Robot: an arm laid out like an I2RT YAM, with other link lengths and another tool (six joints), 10 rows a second.
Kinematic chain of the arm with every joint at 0, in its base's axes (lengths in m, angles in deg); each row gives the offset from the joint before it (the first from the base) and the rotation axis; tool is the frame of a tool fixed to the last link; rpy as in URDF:
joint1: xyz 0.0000 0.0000 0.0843 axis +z
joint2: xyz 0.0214 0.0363 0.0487 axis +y
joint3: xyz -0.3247 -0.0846 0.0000 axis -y
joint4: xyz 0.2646 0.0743 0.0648 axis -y
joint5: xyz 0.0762 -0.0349 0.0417 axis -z
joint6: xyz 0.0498 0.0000 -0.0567 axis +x
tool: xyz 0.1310 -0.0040 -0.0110 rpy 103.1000 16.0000 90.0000
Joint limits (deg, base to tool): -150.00..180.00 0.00..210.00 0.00..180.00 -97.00..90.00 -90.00..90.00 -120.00..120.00
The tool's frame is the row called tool.
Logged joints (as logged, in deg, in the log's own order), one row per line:
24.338, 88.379, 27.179, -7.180, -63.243, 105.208
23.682, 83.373, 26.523, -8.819, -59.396, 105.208
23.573, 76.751, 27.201, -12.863, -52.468, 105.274
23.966, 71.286, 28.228, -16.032, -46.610, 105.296
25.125, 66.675, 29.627, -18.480, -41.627, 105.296
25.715, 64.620, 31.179, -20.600, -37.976, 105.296
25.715, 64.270, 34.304, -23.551, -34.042, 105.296
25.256, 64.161, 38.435, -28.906, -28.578, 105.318
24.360, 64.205, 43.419, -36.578, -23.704, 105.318
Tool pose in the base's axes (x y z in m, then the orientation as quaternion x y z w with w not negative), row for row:
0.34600, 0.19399, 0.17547, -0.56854, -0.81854, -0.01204, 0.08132
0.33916, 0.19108, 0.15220, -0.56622, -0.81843, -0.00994, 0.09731
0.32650, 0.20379, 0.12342, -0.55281, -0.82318, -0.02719, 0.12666
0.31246, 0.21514, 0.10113, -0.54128, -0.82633, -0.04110, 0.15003
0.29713, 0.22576, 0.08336, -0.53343, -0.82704, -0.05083, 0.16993
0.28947, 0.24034, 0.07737, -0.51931, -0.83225, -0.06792, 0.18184
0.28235, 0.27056, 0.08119, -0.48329, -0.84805, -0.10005, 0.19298
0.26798, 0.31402, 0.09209, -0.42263, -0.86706, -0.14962, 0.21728
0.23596, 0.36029, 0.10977, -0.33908, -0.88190, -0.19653, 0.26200
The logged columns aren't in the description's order. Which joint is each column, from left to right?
Columns, left to right: joint6, joint3, joint1, joint5, joint4, joint2.
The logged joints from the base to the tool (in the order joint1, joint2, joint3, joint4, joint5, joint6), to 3 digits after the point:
27.179, 105.208, 88.379, -63.243, -7.180, 24.338
26.523, 105.208, 83.373, -59.396, -8.819, 23.682
27.201, 105.274, 76.751, -52.468, -12.863, 23.573
28.228, 105.296, 71.286, -46.610, -16.032, 23.966
29.627, 105.296, 66.675, -41.627, -18.480, 25.125
31.179, 105.296, 64.620, -37.976, -20.600, 25.715
34.304, 105.296, 64.270, -34.042, -23.551, 25.715
38.435, 105.318, 64.161, -28.578, -28.906, 25.256
43.419, 105.318, 64.205, -23.704, -36.578, 24.360

